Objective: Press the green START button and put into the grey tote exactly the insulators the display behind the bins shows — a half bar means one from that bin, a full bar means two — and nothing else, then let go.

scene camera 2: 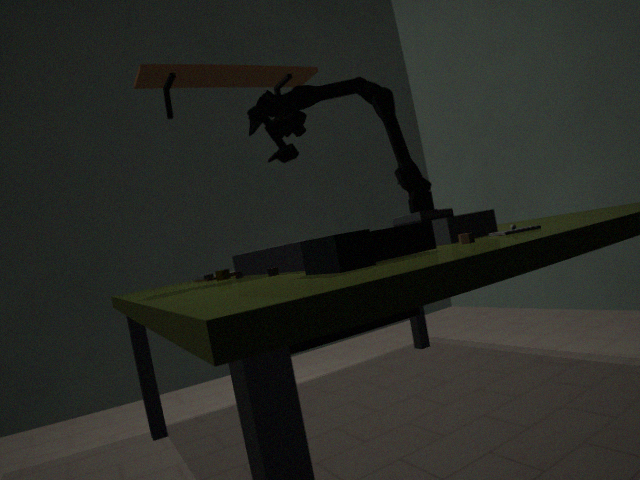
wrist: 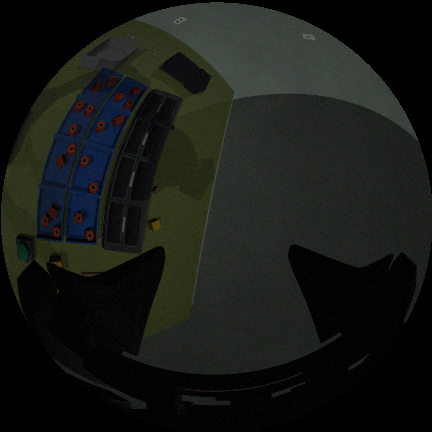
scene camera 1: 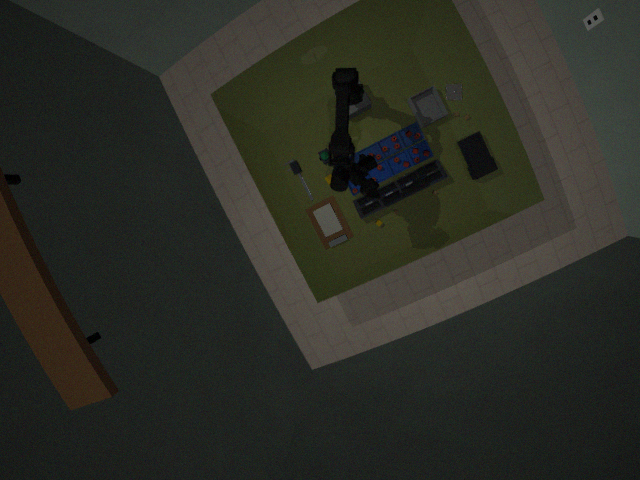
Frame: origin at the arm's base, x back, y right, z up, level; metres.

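Where they show: gripper, between the fingertips: (scene camera 2: 259,148) (wrist: 229,253) (scene camera 1: 374,192); arm's base, origin of its link: (scene camera 2: 423,213) (scene camera 1: 354,96).
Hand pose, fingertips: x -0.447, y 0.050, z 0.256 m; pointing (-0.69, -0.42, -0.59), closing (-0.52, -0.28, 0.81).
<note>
Each offset is from my fingertips to the centre of the thing. "*": to the spot under its first point.
My gripper (scene camera 1: 354,183) (scene camera 2: 260,147) (wrist: 229,253) is open and empty, high above the table, near the left end of the bins in scene camera 1. The green START button {dx +0.237, dy +0.167, dz -0.319 m} (scene camera 1: 324,155) (wrist: 23,250) is left of the bins. Blue bins {* dx +0.088, dy -0.037, dz -0.333 m} (wrist: 82,177) stand in two rows of four and hold red insulators; the arm hides part of them in scene camera 1. A long dark unit {dx -0.027, dy -0.132, dz -0.310 m} (scene camera 1: 400,191) (wrist: 135,162) behind them has four sections with short pale bars; its readout is too dim to tell. The grey tote {dx +0.310, dy -0.370, dz -0.312 m} (scene camera 1: 429,106) (wrist: 110,54) stands beyond the bins' far end; I see no insulator in it.
A dark box {dx +0.024, dy -0.535, dz -0.311 m} (scene camera 1: 477,155) (wrist: 187,73) lies past the unit's far end. Yellow blocks {dx -0.159, dy +0.007, dz -0.326 m} (scene camera 1: 379,223) (wrist: 154,224) and small brown pieces lie about. A brown-framed tray {* dx -0.037, dy +0.326, dz -0.333 m} (scene camera 1: 312,217) and a dark-headed tool {dx +0.161, dy +0.333, dz -0.330 m} (scene camera 1: 295,167) lie at the left. A shelf (scene camera 1: 41,289) (scene camera 2: 222,76) hangs on the wall.
</note>
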